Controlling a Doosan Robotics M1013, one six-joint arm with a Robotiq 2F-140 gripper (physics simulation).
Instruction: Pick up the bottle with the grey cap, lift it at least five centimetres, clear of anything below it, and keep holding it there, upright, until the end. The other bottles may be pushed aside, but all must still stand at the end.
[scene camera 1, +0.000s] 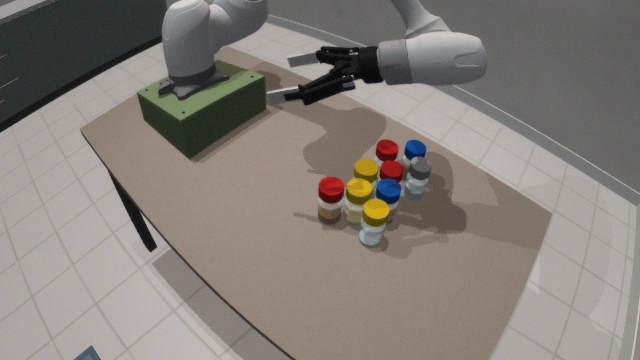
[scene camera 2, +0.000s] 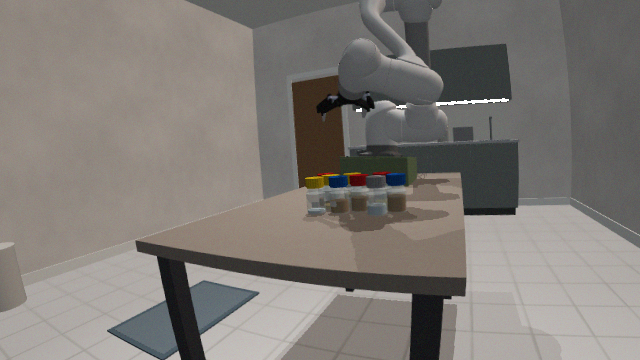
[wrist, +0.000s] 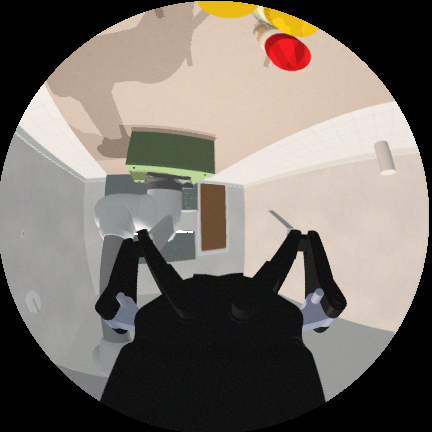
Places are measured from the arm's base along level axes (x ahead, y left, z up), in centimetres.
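Pixels of known places: gripper, fingertip midpoint: (scene camera 1: 280, 78) (scene camera 2: 343, 116) (wrist: 219, 221); arm's base, origin of the base link: (scene camera 1: 193, 81) (scene camera 2: 381, 157) (wrist: 165, 178).
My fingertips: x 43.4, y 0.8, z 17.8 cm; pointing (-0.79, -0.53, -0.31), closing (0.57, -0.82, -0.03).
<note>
Ahead of a thing's pixels: the offset from my fingertips to its top centre. Level surfaces: height alone.
The bottle with the grey cap {dx +25.9, dy +20.3, dz -19.4 cm} (scene camera 1: 419, 172) (scene camera 2: 376, 195) stands upright on the table at the edge of the bottle group. A blue-capped bottle {dx +21.3, dy +24.7, dz -19.4 cm} (scene camera 1: 415, 150) (scene camera 2: 396, 192) and a red-capped bottle {dx +21.9, dy +13.8, dz -19.4 cm} (scene camera 1: 391, 171) (scene camera 2: 358, 192) stand close beside it. The grey-capped bottle does not show in the wrist view. My gripper (scene camera 1: 292, 78) (scene camera 2: 344, 115) (wrist: 219, 221) is open and empty, high above the table and well away from the bottles. It lies roughly level, its fingers pointing toward the arm's base side.
Several other bottles stand upright in the group, among them a near yellow-capped one {dx +27.0, dy +2.0, dz -19.4 cm} (scene camera 1: 375, 215) (scene camera 2: 315, 192) and an outer red-capped one {dx +16.2, dy -0.2, dz -19.4 cm} (scene camera 1: 331, 192) (wrist: 288, 52). The arm's green base block (scene camera 1: 225, 110) (scene camera 2: 378, 167) (wrist: 170, 151) stands at the far end of the table {dz -29.9 cm} (scene camera 1: 240, 210) (scene camera 2: 240, 235).
</note>
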